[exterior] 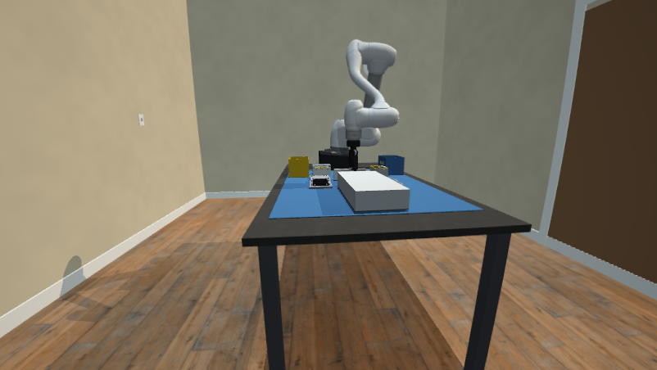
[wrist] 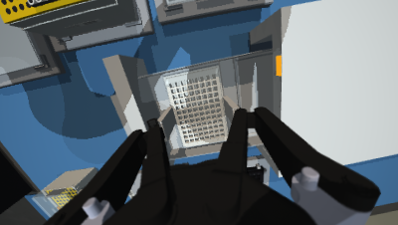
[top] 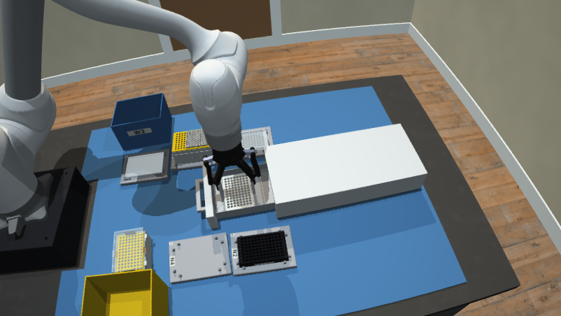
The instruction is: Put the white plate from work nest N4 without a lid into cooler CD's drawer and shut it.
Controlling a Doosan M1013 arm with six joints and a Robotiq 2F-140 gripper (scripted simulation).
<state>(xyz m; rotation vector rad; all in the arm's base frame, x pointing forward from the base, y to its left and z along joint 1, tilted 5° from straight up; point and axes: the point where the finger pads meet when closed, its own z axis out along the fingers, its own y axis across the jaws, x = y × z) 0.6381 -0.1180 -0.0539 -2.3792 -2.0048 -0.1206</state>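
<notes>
Right now my hand is 2 cm above the white plate. Round my hand: white cooler CD 17 cm ahead, 3 cm to the right, 1 cm below; then drawer 3 cm ahead, 1 cm to the right, 2 cm below; then black plate 1 cm ahead, 20 cm to the right, 2 cm below.
</notes>
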